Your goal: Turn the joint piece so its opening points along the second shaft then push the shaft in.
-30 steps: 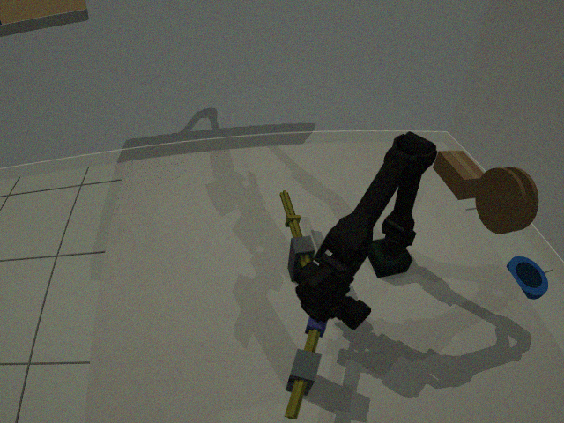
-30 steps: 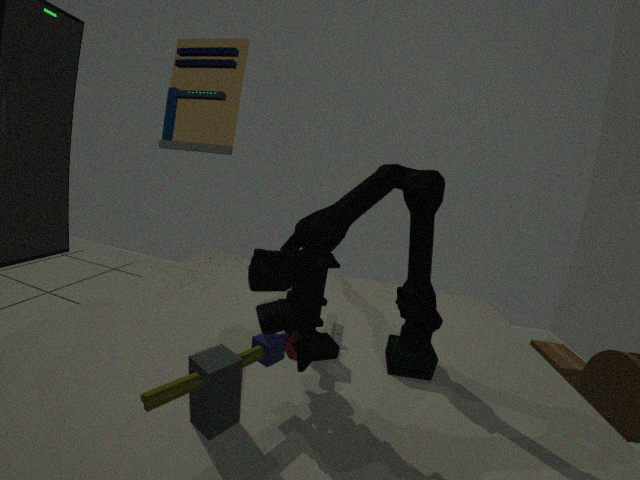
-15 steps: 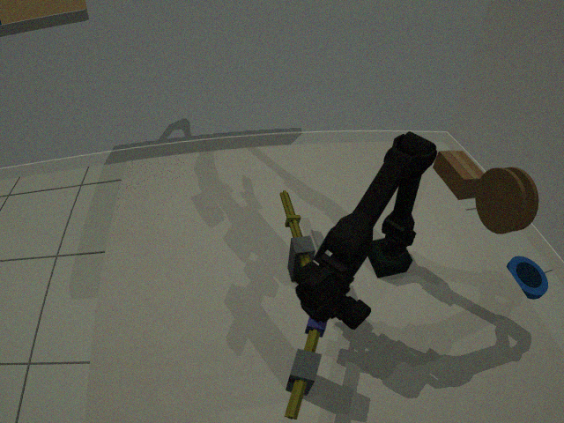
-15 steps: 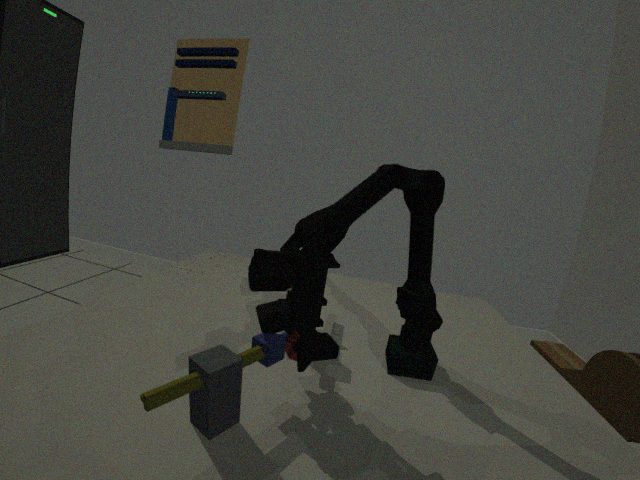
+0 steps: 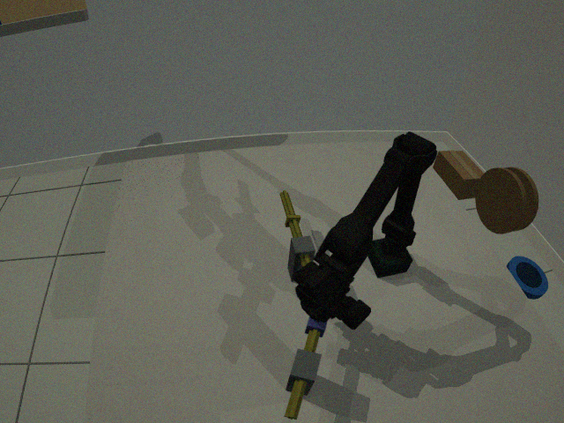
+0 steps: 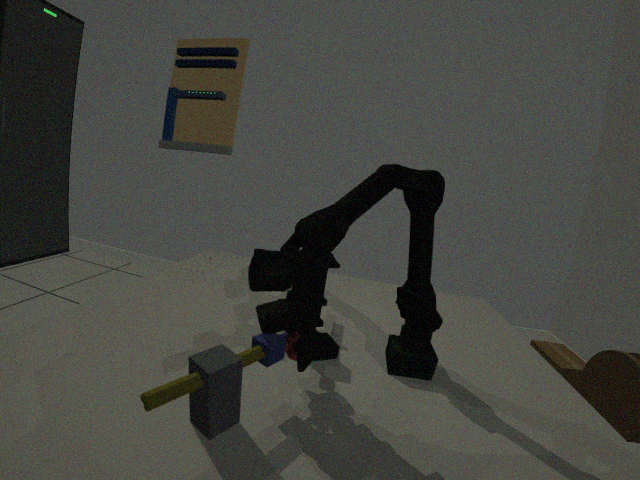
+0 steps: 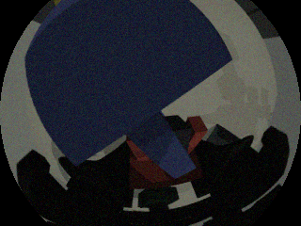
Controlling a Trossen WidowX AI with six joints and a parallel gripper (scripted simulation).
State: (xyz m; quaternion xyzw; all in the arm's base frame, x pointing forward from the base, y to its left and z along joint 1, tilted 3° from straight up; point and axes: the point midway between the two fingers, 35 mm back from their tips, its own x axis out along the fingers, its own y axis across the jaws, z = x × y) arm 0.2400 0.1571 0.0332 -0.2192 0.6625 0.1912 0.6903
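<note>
The red joint piece is 40 mm above my gripper tip.
</note>
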